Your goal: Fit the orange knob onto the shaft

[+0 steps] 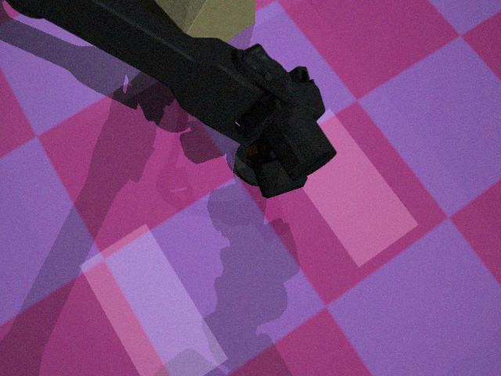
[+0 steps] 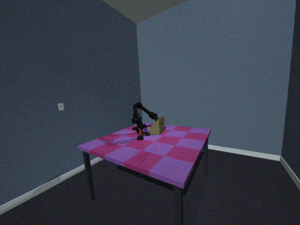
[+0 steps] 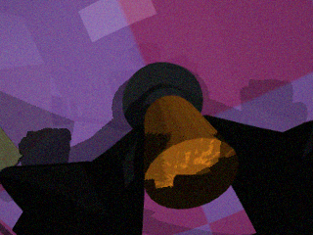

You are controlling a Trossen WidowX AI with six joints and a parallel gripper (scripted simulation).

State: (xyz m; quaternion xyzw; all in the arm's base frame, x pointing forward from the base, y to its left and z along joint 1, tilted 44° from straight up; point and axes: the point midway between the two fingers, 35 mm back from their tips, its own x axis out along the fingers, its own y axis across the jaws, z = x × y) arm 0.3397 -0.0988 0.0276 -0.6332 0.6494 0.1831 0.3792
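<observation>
Now: the orange knob 20 mm above my gripper tip. From my gripper tip the other things lie so: dark round pedestal (40 mm below).
</observation>
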